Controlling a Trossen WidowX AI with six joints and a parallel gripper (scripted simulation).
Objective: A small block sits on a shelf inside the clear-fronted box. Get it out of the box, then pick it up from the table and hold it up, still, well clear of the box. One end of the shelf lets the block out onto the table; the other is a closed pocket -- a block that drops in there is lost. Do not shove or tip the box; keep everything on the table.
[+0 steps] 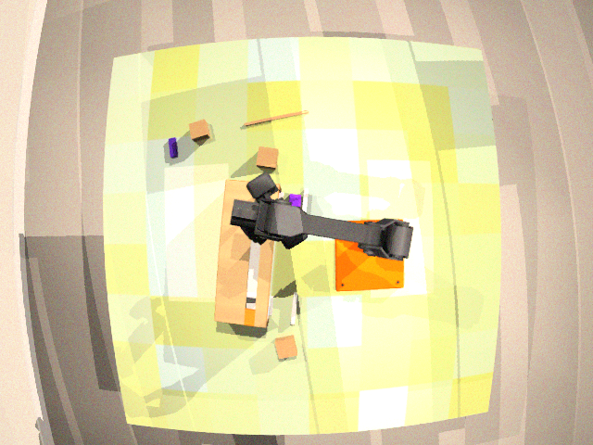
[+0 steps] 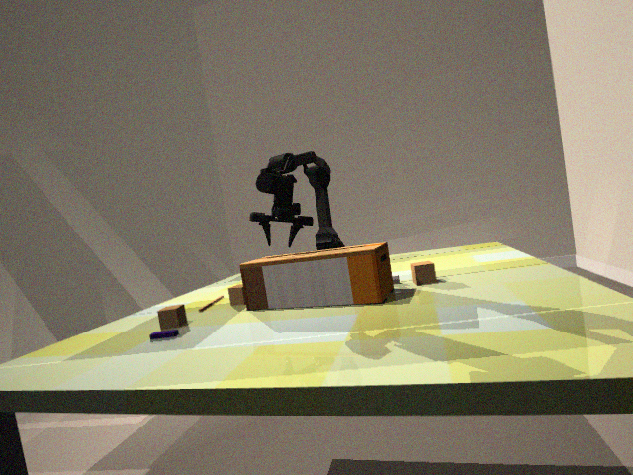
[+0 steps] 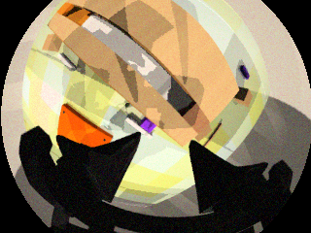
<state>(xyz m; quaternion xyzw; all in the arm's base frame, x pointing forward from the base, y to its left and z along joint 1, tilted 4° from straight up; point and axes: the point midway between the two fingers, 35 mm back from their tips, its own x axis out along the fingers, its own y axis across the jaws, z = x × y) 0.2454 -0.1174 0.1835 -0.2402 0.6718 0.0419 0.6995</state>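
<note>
My gripper tip is 14 cm above the purple block, 5 cm past it and 1 cm to the left of it. Also, from my gripper tip: thin stick 26 cm to the right, 15 cm below, 3 cm behind; box 13 cm to the left, 9 cm below, 6 cm ahead.
</note>
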